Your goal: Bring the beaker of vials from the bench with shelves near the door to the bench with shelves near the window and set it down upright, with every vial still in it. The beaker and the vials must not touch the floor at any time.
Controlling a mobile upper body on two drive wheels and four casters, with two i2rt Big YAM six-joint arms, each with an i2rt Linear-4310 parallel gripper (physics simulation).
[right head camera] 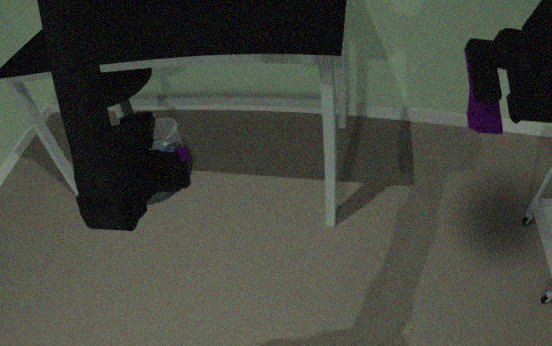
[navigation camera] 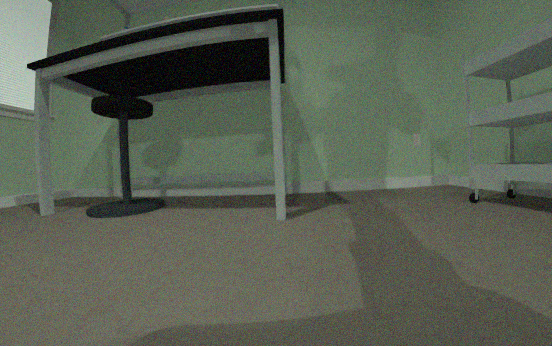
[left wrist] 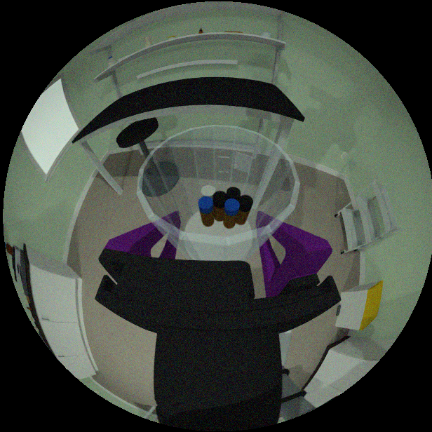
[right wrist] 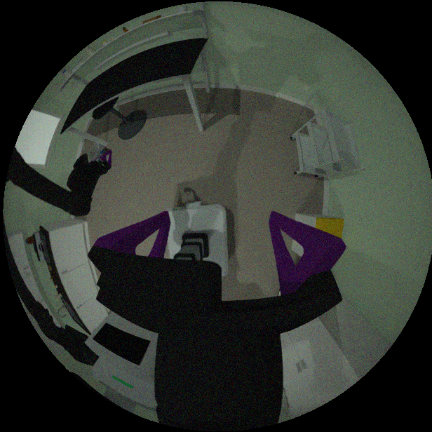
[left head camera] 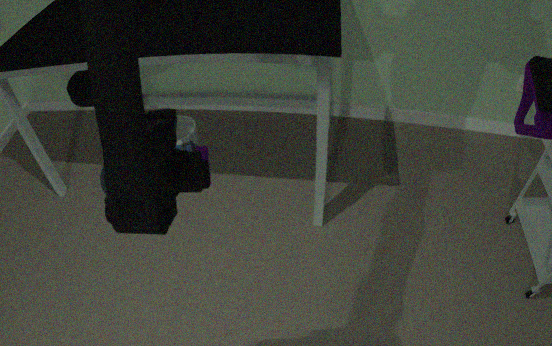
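The clear beaker (left head camera: 186, 129) (right head camera: 166, 130) (left wrist: 218, 245) looks upright. Several vials (left wrist: 220, 207) with blue, black and white caps stand inside it. My left gripper (left wrist: 217, 216) (right wrist: 105, 152) is shut on the beaker, one purple finger on each side; its arm hides part of the beaker in both head views. The bench with shelves near the window (left head camera: 240, 30) (right head camera: 240, 30) (left wrist: 200, 92) (right wrist: 135, 70) (navigation camera: 175, 54) stands ahead, its black top beyond the held beaker. My right gripper (right wrist: 219, 216) is open and empty, at the right edge of both head views.
A stool (left wrist: 137, 132) (right wrist: 132, 125) (navigation camera: 122, 107) stands under the bench. A white wheeled cart (left head camera: 537, 215) (right wrist: 336, 161) is at the right. A yellow-topped box (left wrist: 372, 305) (right wrist: 330, 227) stands nearer, along the right wall. White drawer units (left wrist: 55, 320) line the left side.
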